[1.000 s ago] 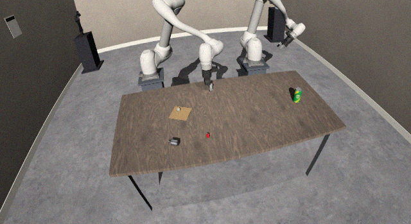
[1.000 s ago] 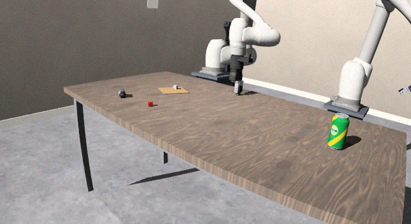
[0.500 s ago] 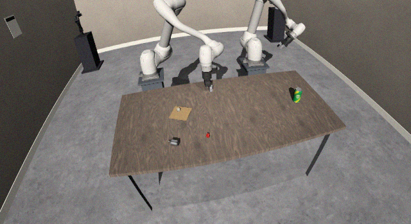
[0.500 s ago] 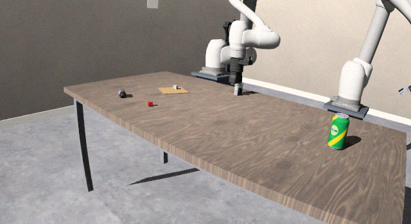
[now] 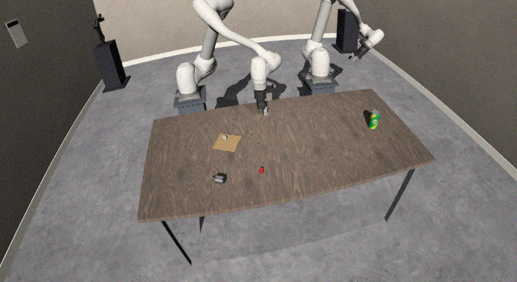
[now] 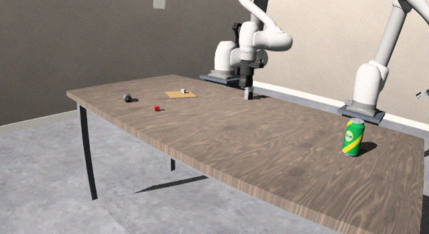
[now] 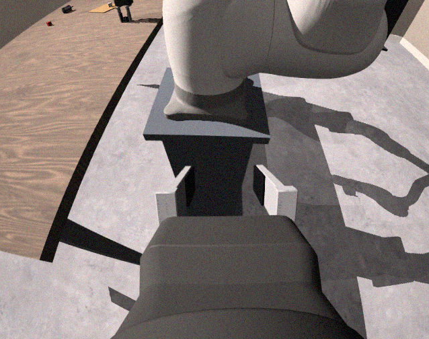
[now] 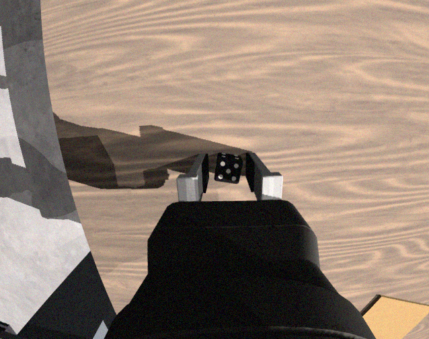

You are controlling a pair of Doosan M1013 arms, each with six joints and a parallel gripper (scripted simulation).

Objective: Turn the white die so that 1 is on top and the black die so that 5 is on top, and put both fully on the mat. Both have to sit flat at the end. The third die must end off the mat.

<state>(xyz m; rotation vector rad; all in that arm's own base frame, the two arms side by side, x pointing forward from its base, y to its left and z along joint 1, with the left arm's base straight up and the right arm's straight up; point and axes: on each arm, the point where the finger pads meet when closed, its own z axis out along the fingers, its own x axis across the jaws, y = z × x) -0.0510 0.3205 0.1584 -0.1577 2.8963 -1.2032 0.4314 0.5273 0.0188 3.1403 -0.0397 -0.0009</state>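
Note:
My right hand is 1 cm above the black die. From my right hand the other things lie so: tan mat: 27 cm to the right, 24 cm ahead, 2 cm below; white die: 29 cm to the right, 21 cm ahead; red die: 51 cm ahead, 11 cm to the right, 1 cm below.

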